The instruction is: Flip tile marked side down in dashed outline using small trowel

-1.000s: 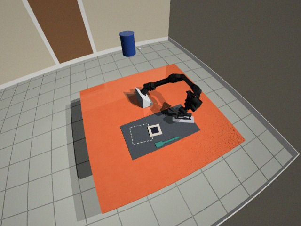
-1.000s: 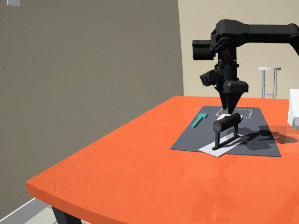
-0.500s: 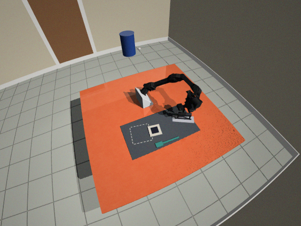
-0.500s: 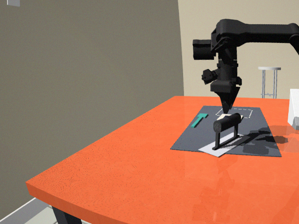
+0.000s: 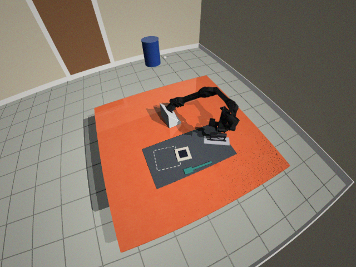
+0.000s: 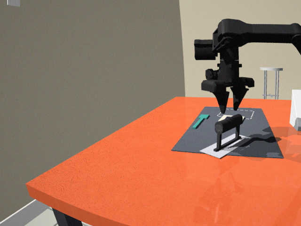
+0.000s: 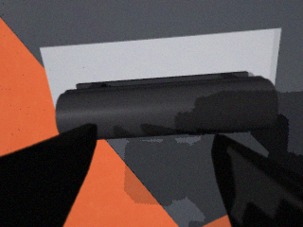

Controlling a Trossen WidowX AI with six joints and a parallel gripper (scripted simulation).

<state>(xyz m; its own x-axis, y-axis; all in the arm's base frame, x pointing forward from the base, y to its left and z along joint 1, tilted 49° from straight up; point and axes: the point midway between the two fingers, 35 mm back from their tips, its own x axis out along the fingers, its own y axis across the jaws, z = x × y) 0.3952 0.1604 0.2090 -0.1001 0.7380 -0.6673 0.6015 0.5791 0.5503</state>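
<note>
Now: gripper tip 1 cm past the trowel, 2 cm to the left of it and 7 cm above it. From my gripper tip the other things lie so: dark grey mat: 1 cm ahead, 25 cm to the right, 13 cm below; then tile: 1 cm ahead, 30 cm to the right, 10 cm below; then teal flat tool: 15 cm ahead, 26 cm to the right, 10 cm below.
</note>
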